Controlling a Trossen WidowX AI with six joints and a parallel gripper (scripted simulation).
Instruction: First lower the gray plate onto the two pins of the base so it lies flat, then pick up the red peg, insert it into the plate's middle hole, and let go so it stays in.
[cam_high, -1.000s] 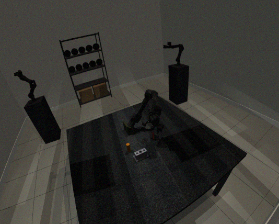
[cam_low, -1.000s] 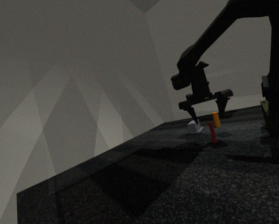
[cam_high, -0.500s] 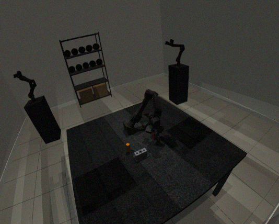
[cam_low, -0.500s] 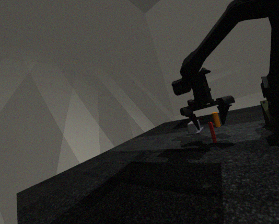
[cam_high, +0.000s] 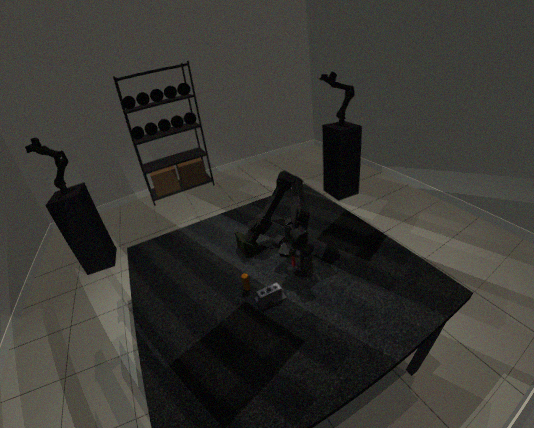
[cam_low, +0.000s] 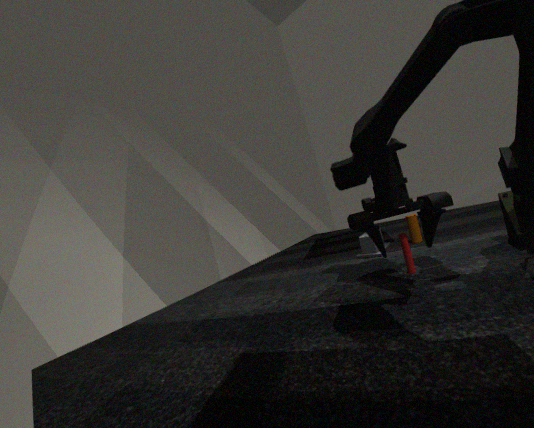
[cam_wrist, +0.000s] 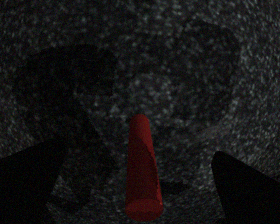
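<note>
The red peg lies right at my gripper tip. Also, from my gripper tip: orange cylinder 20 mm ahead, 250 mm to the right; gray plate 130 mm ahead, 180 mm to the right; base 130 mm ahead, 180 mm to the right, 30 mm below.
</note>
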